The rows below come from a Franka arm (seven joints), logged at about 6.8 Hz.
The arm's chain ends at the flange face. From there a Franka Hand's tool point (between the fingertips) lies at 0.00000 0.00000 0.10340 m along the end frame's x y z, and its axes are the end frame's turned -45 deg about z.
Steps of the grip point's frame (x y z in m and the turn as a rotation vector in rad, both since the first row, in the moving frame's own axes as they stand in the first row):
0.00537, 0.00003, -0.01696, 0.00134, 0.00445, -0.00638
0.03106, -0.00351, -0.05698, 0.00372, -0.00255, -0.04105
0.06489, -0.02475, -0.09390, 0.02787, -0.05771, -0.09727
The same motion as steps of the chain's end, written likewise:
0.00359, -0.00335, -0.01696, 0.00409, 0.00220, -0.00638
0.01994, -0.02437, -0.05698, 0.00083, -0.00443, -0.04105
0.03452, -0.06587, -0.09369, -0.02110, -0.06051, -0.09727

